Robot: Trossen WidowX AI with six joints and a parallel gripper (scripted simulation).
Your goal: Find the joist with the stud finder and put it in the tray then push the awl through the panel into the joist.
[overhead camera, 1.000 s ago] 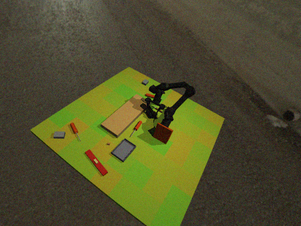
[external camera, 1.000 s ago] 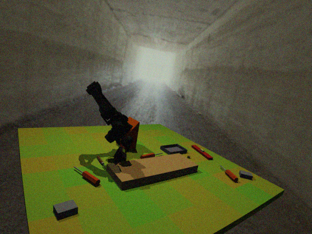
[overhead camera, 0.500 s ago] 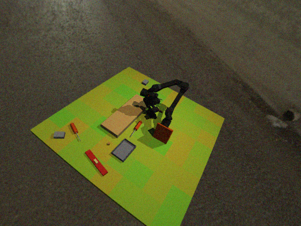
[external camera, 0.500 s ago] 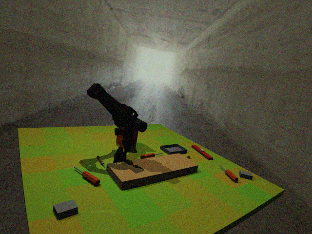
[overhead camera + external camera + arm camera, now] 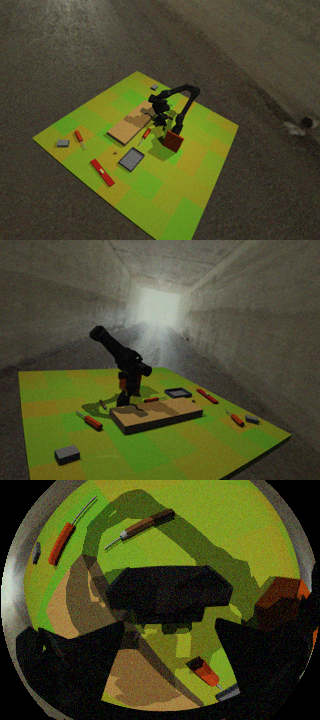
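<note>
My gripper tip is 20 mm past the stud finder and 50 mm above it. Also, from my gripper tip: grey tray 20 mm behind, 440 mm to the left, 60 mm below; tan cube 120 mm ahead, 460 mm to the left, 60 mm below; awl 20 mm behind, 130 mm to the right, 60 mm below.
</note>
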